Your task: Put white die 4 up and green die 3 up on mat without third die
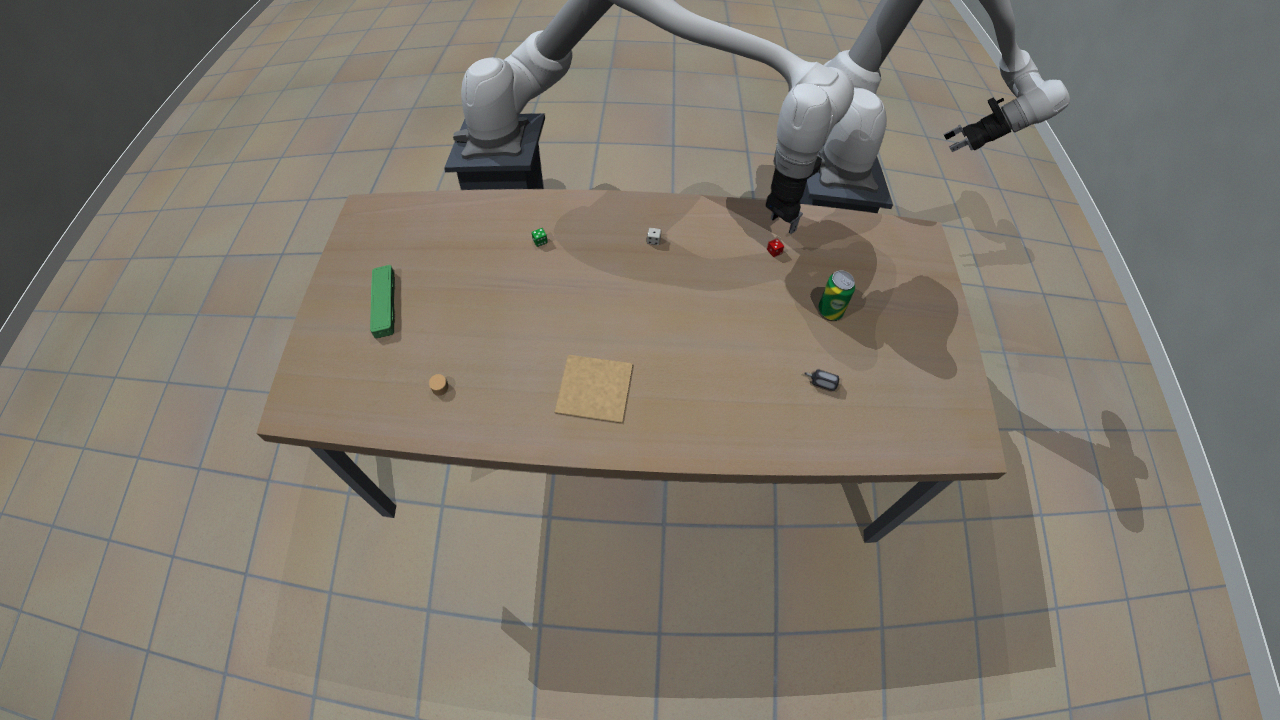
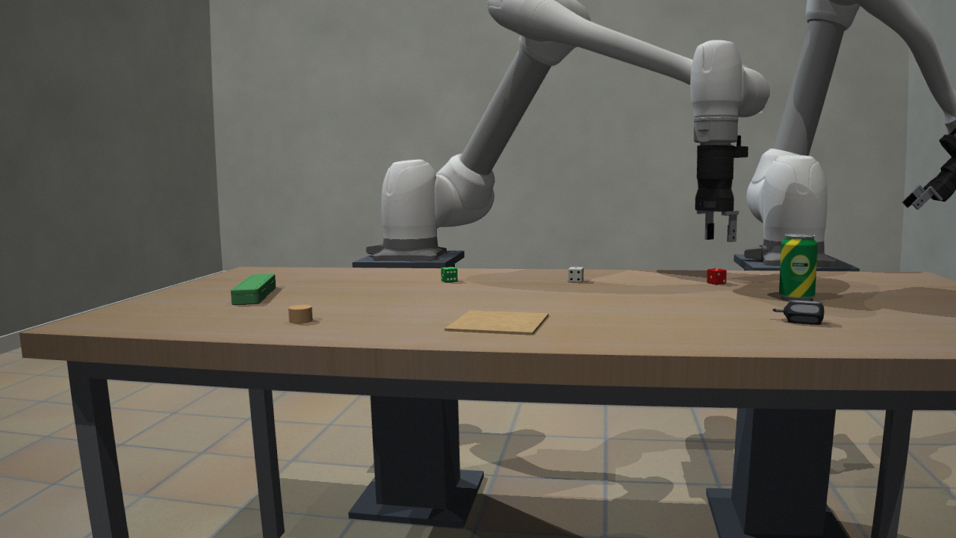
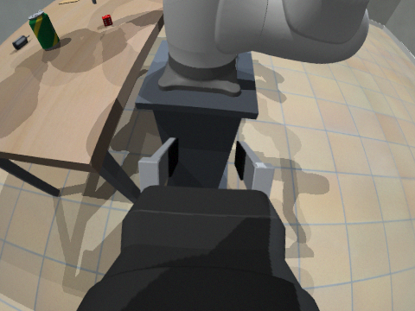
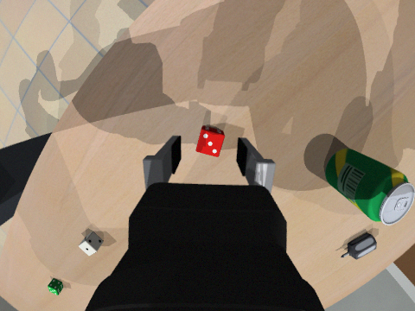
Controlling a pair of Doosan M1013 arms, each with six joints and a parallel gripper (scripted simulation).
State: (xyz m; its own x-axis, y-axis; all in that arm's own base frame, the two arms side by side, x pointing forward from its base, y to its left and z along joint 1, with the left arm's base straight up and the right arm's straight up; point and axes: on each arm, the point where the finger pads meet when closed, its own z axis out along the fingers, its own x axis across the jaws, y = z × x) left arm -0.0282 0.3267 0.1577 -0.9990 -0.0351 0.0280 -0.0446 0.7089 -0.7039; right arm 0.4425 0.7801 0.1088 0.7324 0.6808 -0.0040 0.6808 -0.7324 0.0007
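Note:
Right now the white die is 2 cm ahead of my right hand, 31 cm to the right of it and 9 cm below it. Also, from my right hand: can: 18 cm ahead, 13 cm to the left, 5 cm below; then red die: 1 cm ahead, 1 cm to the right, 9 cm below; then dark grey object: 38 cm ahead, 9 cm to the left, 9 cm below.

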